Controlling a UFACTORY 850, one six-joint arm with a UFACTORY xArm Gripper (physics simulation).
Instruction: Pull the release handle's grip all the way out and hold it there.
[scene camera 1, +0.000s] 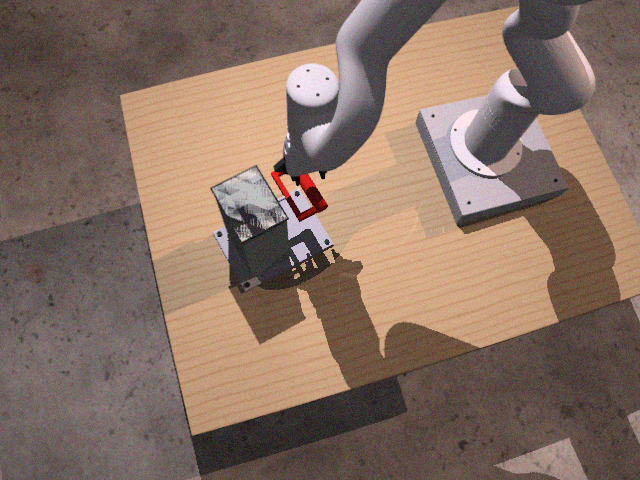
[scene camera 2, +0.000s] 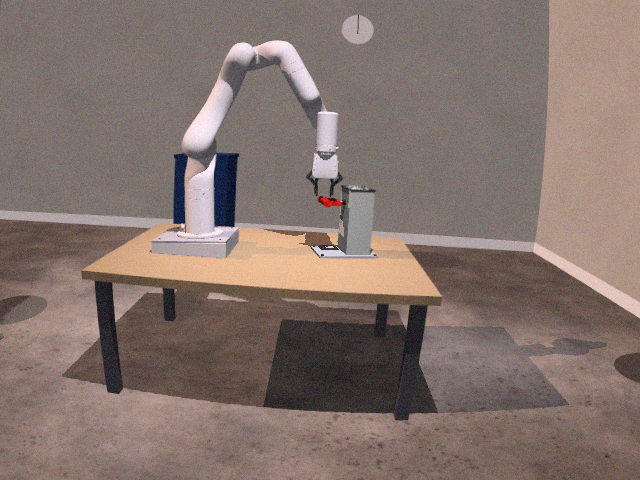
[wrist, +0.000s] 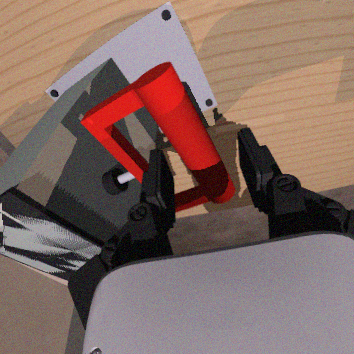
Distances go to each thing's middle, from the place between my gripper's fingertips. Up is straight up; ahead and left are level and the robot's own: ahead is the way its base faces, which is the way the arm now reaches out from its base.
I see the pale base plate (scene camera 1: 306, 238) 22 cm below my hand, 10 cm ahead of it and 2 cm to the left of it.
